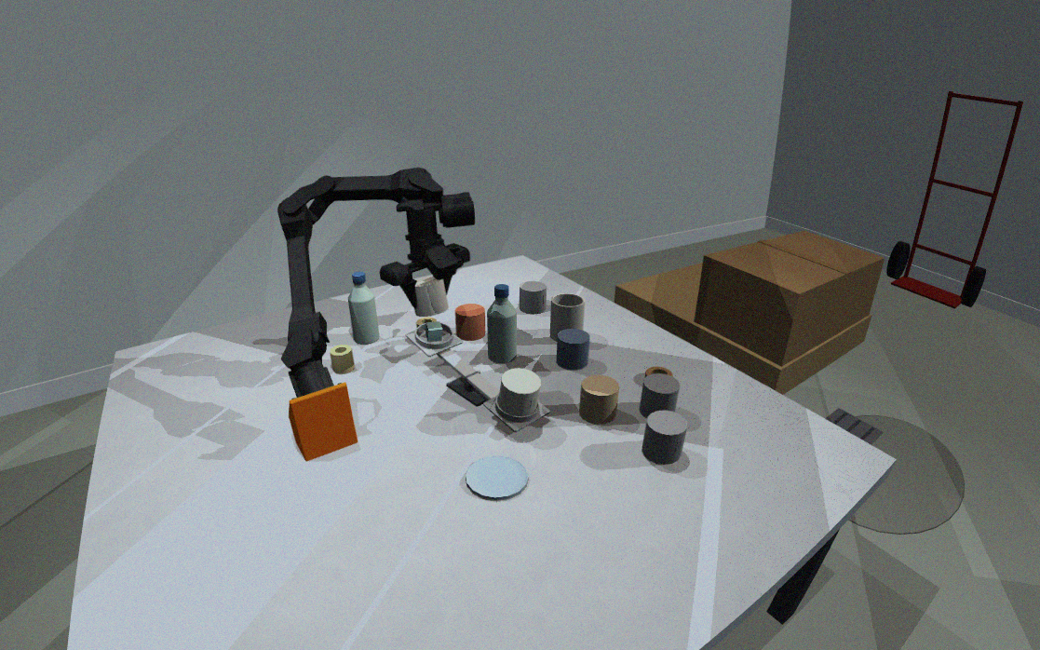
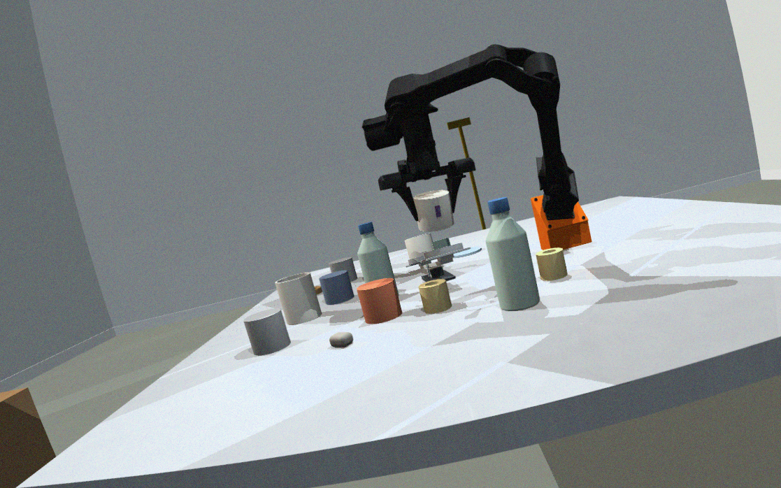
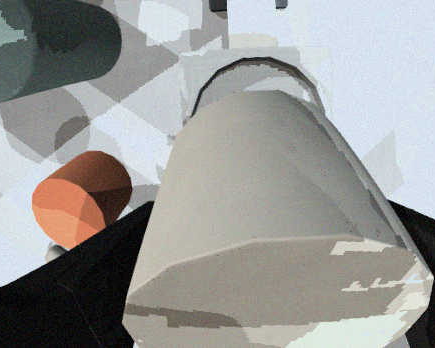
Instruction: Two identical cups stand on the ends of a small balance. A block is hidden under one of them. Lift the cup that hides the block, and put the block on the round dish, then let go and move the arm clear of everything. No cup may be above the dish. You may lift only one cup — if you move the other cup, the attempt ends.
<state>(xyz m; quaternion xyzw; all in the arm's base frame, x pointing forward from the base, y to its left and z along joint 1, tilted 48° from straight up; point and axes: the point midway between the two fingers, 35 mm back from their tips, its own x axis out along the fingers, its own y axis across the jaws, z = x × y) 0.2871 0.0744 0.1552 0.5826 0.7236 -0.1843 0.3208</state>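
My gripper tip is 10 mm to the left of the teal block and 60 mm above it. Also, from my gripper tip: cream cup: 70 mm ahead, 280 mm to the right, 90 mm below; then round dish: 40 mm behind, 390 mm to the right, 150 mm below.
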